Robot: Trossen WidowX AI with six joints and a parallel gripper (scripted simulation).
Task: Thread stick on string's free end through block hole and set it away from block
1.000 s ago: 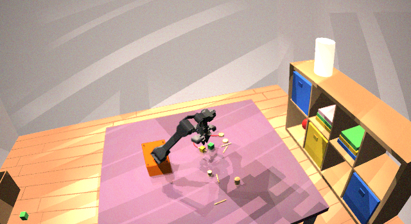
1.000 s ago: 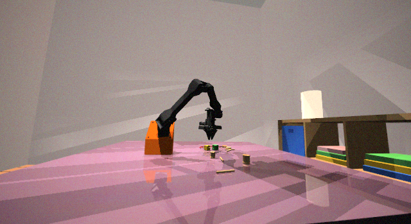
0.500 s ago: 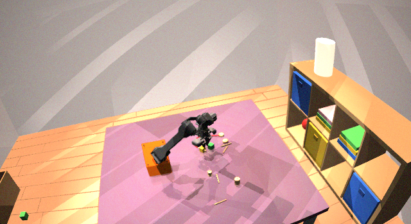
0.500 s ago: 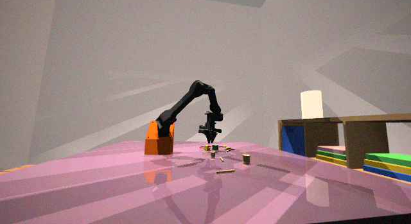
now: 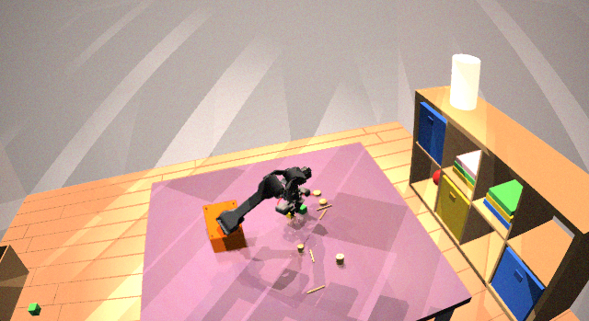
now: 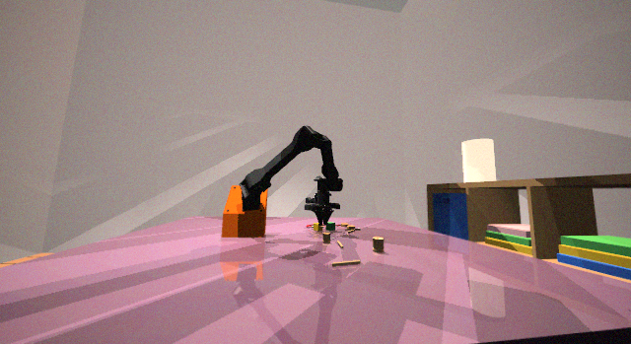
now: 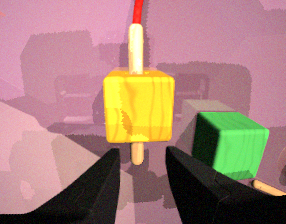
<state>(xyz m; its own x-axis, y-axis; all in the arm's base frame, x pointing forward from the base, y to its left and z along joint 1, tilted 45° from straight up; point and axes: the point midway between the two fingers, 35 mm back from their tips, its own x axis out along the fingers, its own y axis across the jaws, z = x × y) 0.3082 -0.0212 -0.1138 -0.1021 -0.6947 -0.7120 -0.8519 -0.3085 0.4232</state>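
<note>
My gripper tip is 2 cm past the yellow wooden block, 2 cm to the right of it and 1 cm above it. The rest, counted from my gripper tip: green cube 5 cm ahead, 3 cm to the left, 1 cm below; then thin wooden stick 3 cm behind, 4 cm to the left, 1 cm below; then round wooden button 16 cm ahead, 13 cm to the left, 2 cm below.
</note>
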